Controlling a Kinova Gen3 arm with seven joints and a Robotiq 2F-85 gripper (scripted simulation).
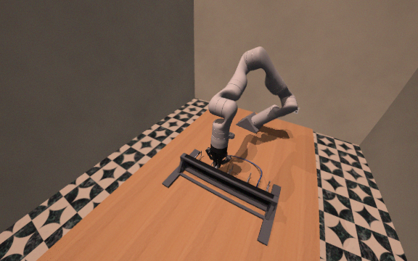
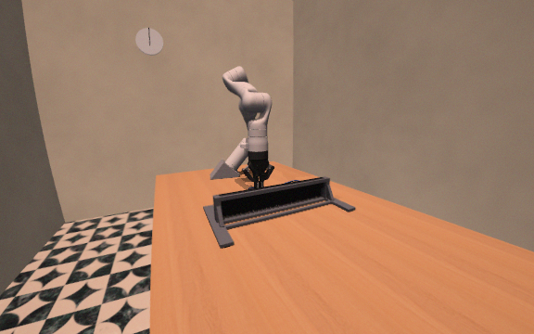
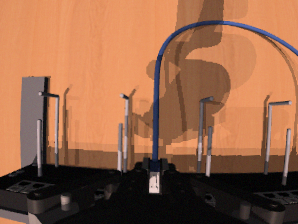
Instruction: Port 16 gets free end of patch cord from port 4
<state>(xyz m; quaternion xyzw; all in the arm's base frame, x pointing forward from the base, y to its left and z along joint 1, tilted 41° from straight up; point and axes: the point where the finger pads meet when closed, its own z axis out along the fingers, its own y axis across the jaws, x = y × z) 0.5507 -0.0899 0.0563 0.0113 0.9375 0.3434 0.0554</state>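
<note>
My gripper is now 1 cm short of the patch cord plug and 1 cm above it.
</note>
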